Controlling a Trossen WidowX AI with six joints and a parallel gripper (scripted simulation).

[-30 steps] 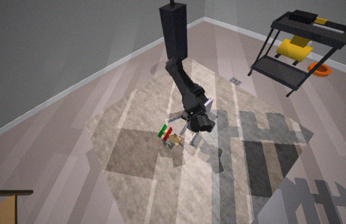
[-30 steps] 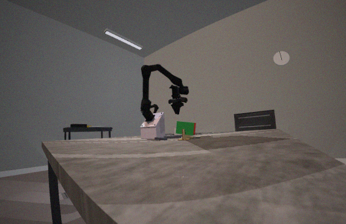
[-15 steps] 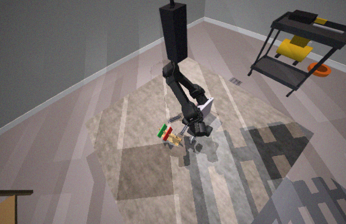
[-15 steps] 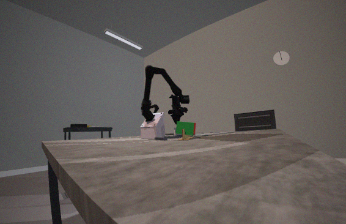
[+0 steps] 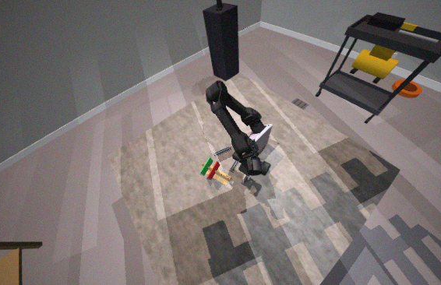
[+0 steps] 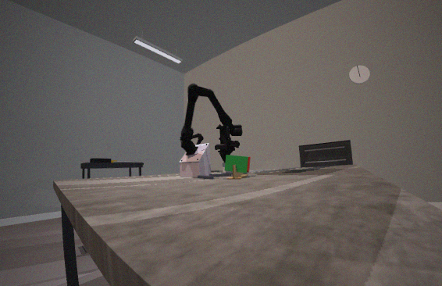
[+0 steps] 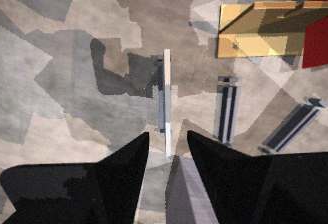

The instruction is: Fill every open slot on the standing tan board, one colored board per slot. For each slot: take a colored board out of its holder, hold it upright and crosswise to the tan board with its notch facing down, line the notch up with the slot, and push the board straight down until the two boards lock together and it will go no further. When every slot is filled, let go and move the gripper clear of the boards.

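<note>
The grey-white board is 4 cm below my gripper tip and 2 cm ahead of it. Also, from my gripper tip: tan board 14 cm to the right, 14 cm ahead, 4 cm below; green board 19 cm to the right, 15 cm ahead, 2 cm below; red board 14 cm to the right, 14 cm ahead, 2 cm below.
</note>
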